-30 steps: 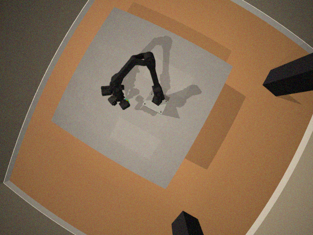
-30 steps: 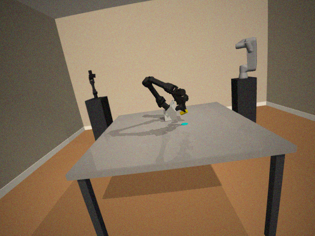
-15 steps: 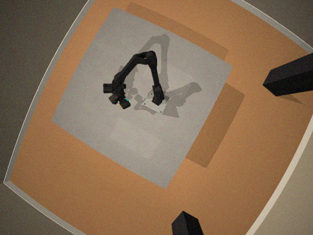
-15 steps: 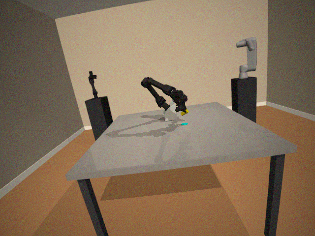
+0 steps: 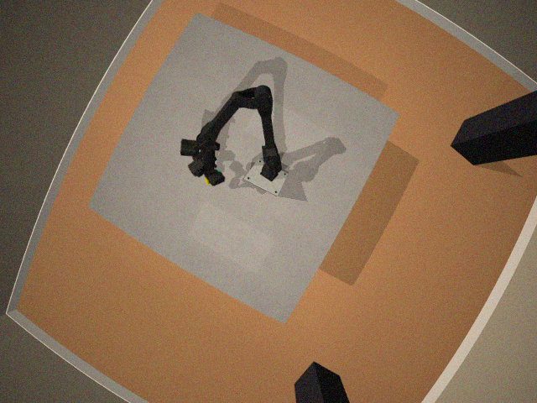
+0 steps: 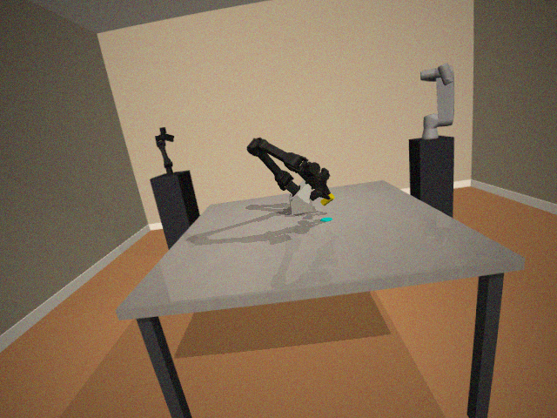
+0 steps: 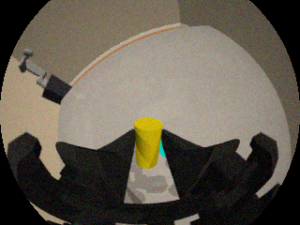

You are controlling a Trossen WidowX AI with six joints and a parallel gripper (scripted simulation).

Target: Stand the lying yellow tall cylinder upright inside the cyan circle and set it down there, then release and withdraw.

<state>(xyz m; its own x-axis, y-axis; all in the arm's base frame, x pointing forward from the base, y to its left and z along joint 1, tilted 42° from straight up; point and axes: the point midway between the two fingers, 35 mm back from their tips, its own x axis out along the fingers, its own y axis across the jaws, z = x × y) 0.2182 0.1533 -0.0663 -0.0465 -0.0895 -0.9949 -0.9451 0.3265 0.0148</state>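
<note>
Right now my gripper tip is 11 cm above the cyan circle, 3 cm to the left of it and 1 cm short of it. From my gripper tip the other things lie so: yellow cylinder 1 cm to the right, 1 cm below, 1 cm behind.
</note>
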